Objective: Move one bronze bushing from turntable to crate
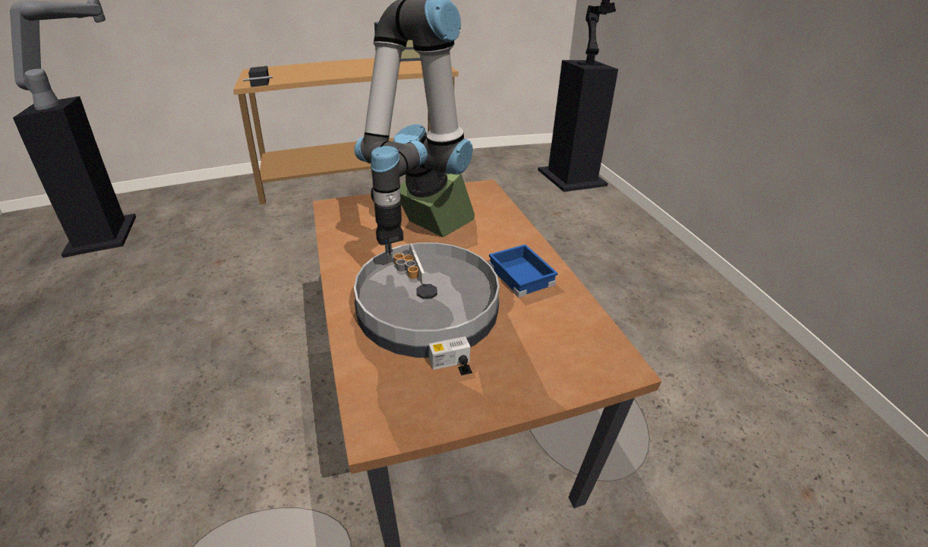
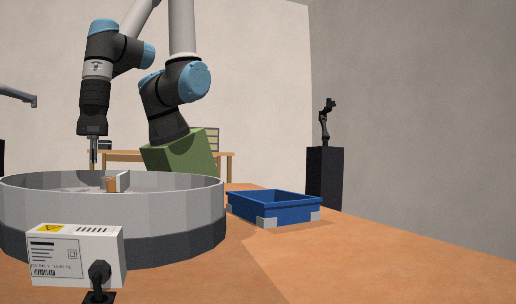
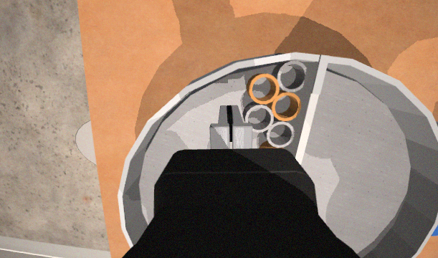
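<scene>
My hand is 15 cm short of the grey turntable, 8 cm to the right of it and 8 cm above it. From my hand the other things lie so: blue crate (42 cm to the left, 11 cm below, 10 cm ahead).
</scene>
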